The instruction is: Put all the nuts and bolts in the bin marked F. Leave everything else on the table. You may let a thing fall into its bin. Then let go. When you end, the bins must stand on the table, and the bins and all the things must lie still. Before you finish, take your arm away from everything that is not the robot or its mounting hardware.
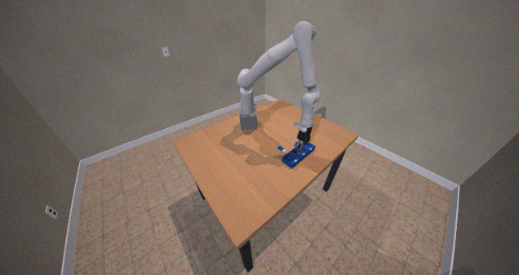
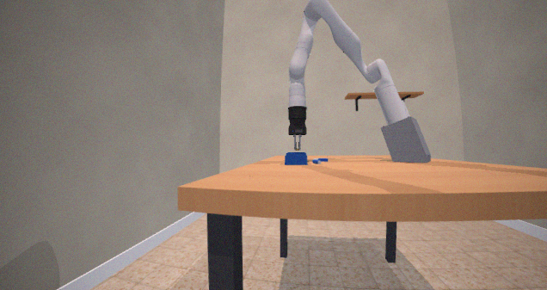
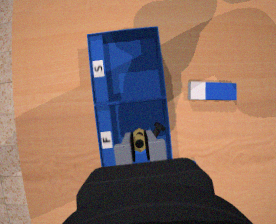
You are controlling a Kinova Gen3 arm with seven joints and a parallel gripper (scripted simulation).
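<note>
Now: the blue two-compartment bin 5 cm below my hand and 1 cm ahead of it. From my hand the other things lie so: black bolt (6 cm below, 2 cm behind).
</note>
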